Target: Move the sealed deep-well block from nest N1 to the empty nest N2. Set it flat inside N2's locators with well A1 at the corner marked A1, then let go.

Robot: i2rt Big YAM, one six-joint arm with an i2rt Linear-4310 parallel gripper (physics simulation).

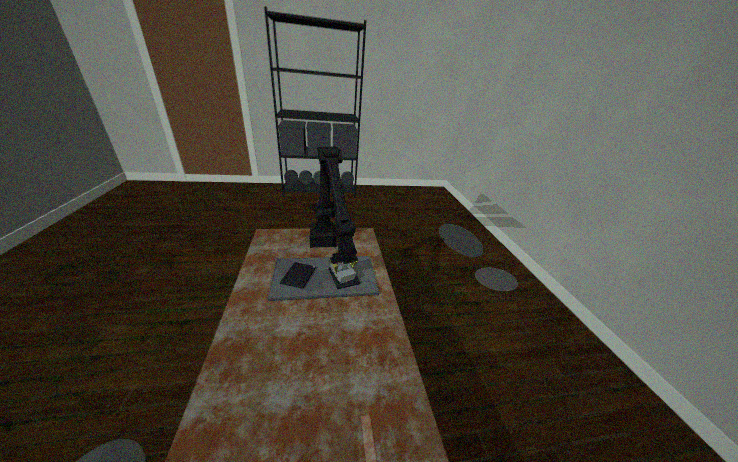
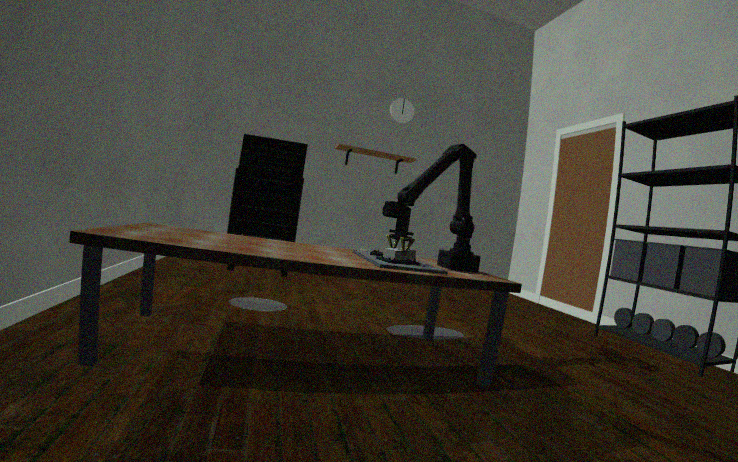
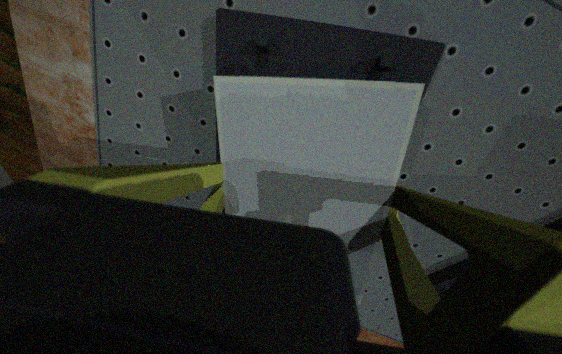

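Seen in the pictures: gripper, fingertip midpoint: [image 1: 343, 270] [image 2: 398, 252] [image 3: 304, 182]; arm's base at its link origin: [image 1: 324, 228] [image 2: 461, 253].
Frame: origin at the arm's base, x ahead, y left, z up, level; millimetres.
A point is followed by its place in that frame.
Observation:
The sealed deep-well block [image 1: 344, 272] {z -15, x 391, y 131 mm} [image 2: 405, 255] {z -34, x 336, y 162 mm} [image 3: 311, 126] {z -15, x 394, y 142 mm} is a pale box with a white top. It sits in nest N1 [image 3: 327, 46] {z -58, x 426, y 152 mm}, a dark plate on the right half of the grey perforated base plate [image 1: 324, 291] {z -70, x 469, y 37 mm} [image 3: 464, 95] {z -70, x 443, y 67 mm}. My gripper [image 1: 343, 264] {z -29, x 362, y 128 mm} [image 2: 401, 244] {z -29, x 362, y 128 mm} [image 3: 304, 182] {z -29, x 362, y 128 mm} is lowered over the block. Its yellow fingers press against the block's two long sides, so it is shut on the block. The empty nest N2 [image 1: 297, 274] {z -58, x 364, y -107 mm} is a dark plate on the left half of the base plate.
The base plate lies at the far end of a long rust-coloured table [image 1: 299, 372] {z -82, x 859, y -22 mm} [image 2: 209, 243] {z -83, x 1157, y 256 mm}, just in front of the arm's base [image 1: 323, 238] {z -18, x 83, y 2 mm} [image 2: 459, 258] {z -23, x 38, y 75 mm}. A black shelf rack [image 1: 275, 99] [image 2: 650, 199] stands by the wall behind the table.

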